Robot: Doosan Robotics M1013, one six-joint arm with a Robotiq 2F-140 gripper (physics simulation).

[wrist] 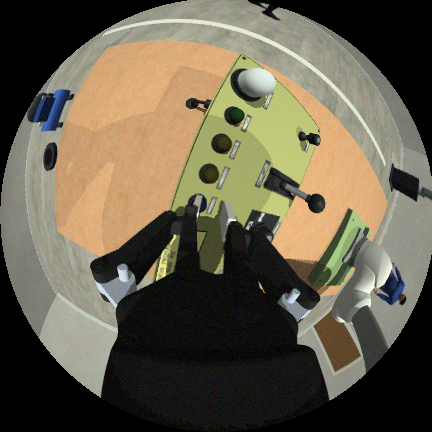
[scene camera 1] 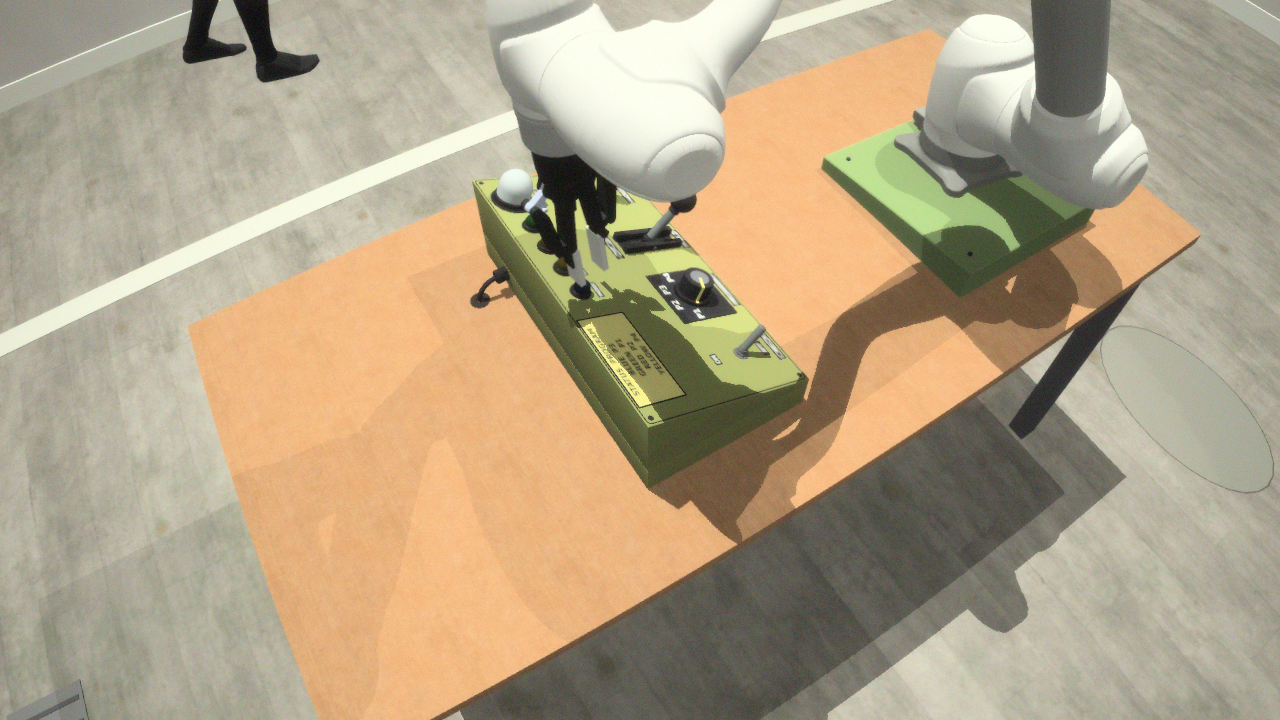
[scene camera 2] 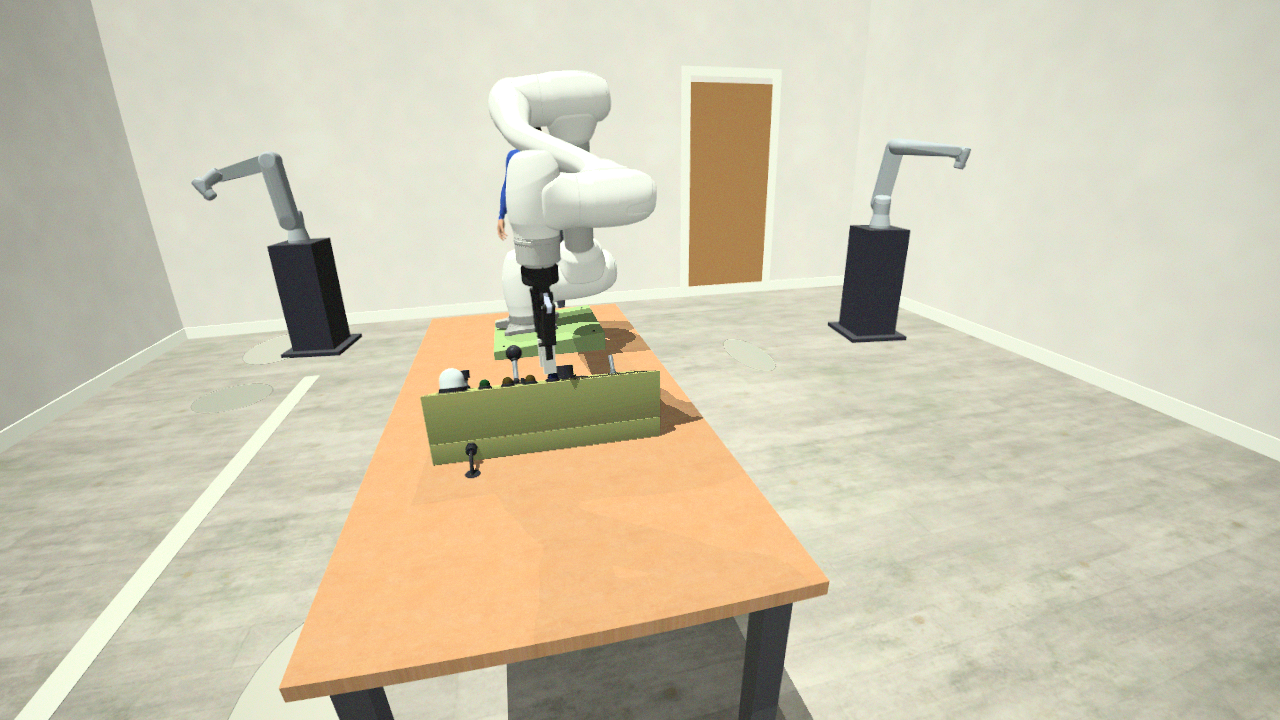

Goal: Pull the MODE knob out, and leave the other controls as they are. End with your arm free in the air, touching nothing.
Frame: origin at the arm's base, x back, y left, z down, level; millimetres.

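Seen in the pictures: gripper, fingertip midpoint: (wrist: 210, 206) (scene camera 1: 589, 272) (scene camera 2: 548, 369); arm's base at its link origin: (wrist: 354, 248) (scene camera 1: 958, 157) (scene camera 2: 533, 325).
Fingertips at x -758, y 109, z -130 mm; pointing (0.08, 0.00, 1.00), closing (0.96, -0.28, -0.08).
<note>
Pixels of each thing's top centre, then the offset from my fingertips to it. "spot": a spot on its surface instead.
- small black knob at its top centre: (wrist: 318, 138) dx +120, dy -211, dz +37 mm
- black rotary knob at its top centre: (scene camera 1: 697, 274) (wrist: 265, 242) (scene camera 2: 564, 362) dx +147, dy +27, dz +44 mm
- button at a spot on its surface: (scene camera 1: 580, 291) spot: dx -20, dy +18, dz +10 mm
- black ball lever at its top centre: (scene camera 1: 683, 189) (wrist: 322, 206) (scene camera 2: 512, 345) dx +186, dy -99, dz +6 mm
- white dome at a spot on its surface: (wrist: 256, 82) (scene camera 1: 516, 183) (scene camera 2: 458, 371) spot: dx -39, dy -183, dz -21 mm
- green lamp at a spot on its surface: (wrist: 234, 115) spot: dx -36, dy -128, dz +4 mm
- toggle switch at its top centre: (scene camera 1: 753, 330) dx +172, dy +145, dz +43 mm
- cable at a spot on its surface: (scene camera 1: 487, 284) spot: dx -114, dy -160, dz +139 mm
The green control box (scene camera 1: 617, 358) (scene camera 2: 546, 416) (wrist: 280, 125) stands on the table. A small black knob (wrist: 311, 139) sticks up near its far corner in the wrist view; its label is unreadable, so I cannot confirm it is MODE. A black rotary knob (scene camera 1: 696, 284) marked P1 to P4 sits mid-panel. My gripper (scene camera 1: 589, 272) (scene camera 2: 548, 369) (wrist: 210, 206) points down, its fingers partly open with a narrow gap and nothing between them. One fingertip overlaps the dark blue lamp or button (scene camera 1: 580, 291) in view; contact cannot be told. The arm hides the small knob in scene camera 1.
A black ball lever (scene camera 1: 682, 204) (scene camera 2: 512, 352) (wrist: 316, 203) rises beside the gripper. A white dome (scene camera 1: 514, 188) (scene camera 2: 452, 380) (wrist: 256, 82), a green lamp (wrist: 234, 115), two brownish lamps and a toggle switch (scene camera 1: 751, 340) are on the panel. A cable (scene camera 1: 487, 284) leaves the side.
</note>
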